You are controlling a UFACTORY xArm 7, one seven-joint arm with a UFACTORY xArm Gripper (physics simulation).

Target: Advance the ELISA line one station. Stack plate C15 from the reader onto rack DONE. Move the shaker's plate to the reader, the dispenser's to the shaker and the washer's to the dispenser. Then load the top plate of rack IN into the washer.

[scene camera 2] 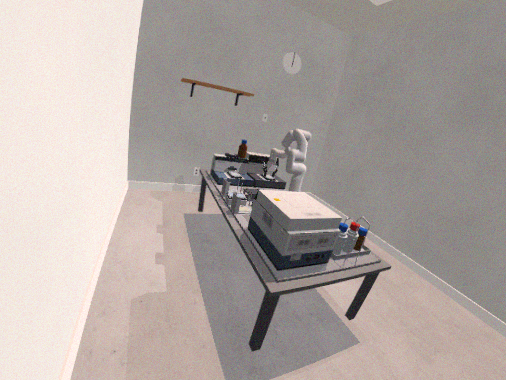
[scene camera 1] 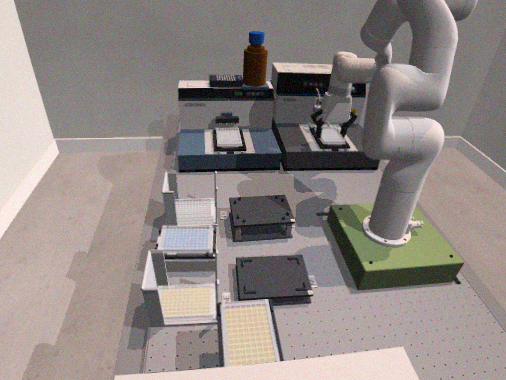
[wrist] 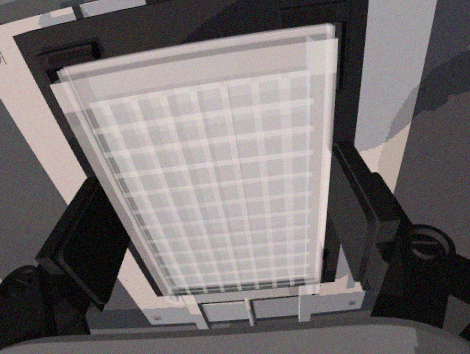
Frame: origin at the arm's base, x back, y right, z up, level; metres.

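Where they show: gripper, fingertip midpoint: [scene camera 2: 268, 176] [scene camera 1: 330, 136] [wrist: 220, 188]; arm's base, link origin: [scene camera 1: 385, 231].
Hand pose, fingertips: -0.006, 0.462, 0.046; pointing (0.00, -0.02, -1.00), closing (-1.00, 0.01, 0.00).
Note:
Things, the pixels of their top centre, and the offset from my fingertips, as dx, dy, dz. "spot": a spot on its surface instead.
- clear-white plate, top centre: [wrist: 222, 220] [scene camera 1: 329, 133] +0.001, +0.010, +0.008
- dark instrument, surface spot: [scene camera 1: 327, 156] spot: -0.029, -0.075, -0.040
- white plate, top centre: [scene camera 1: 228, 135] -0.370, +0.025, -0.002
- blue-based instrument, surface spot: [scene camera 1: 227, 161] spot: -0.381, -0.061, -0.058
- blue plate, top centre: [scene camera 1: 186, 237] -0.512, -0.455, -0.029
- low black nest, top centre: [scene camera 1: 278, 272] -0.304, -0.559, -0.059
- amber bottle, surface spot: [scene camera 1: 255, 66] spot: -0.266, +0.159, +0.205
- large white-topped box, top centre: [scene camera 2: 298, 202] -0.406, -1.042, +0.172
- bottle caddy, top centre: [scene camera 2: 360, 216] -0.019, -1.171, +0.150
A clear-white plate [scene camera 1: 332, 136] [wrist: 215, 185] sits in the nest of the dark instrument [scene camera 1: 327, 156] at the back. My gripper [scene camera 1: 333, 130] [wrist: 220, 188] is open, with one finger beside each long side of that plate and a gap at both. Another white plate [scene camera 1: 229, 138] sits on the blue-based instrument [scene camera 1: 227, 161]. A blue plate [scene camera 1: 186, 240] sits on a dark base between two racks. The far rack [scene camera 1: 170, 200] holds white plates [scene camera 1: 195, 212]; the near rack [scene camera 1: 153, 290] holds a yellow plate [scene camera 1: 187, 304]. Another yellow plate [scene camera 1: 248, 332] lies at the front. Plate labels are unreadable.
A black raised stand [scene camera 1: 261, 211] and a low black nest [scene camera 1: 272, 276] lie mid-table. An amber bottle [scene camera 1: 255, 66] stands atop the blue-based instrument. A large white-topped box [scene camera 2: 300, 207] and a bottle caddy [scene camera 2: 353, 252] stand at the table's other end. The arm's green base [scene camera 1: 402, 265] is at right.

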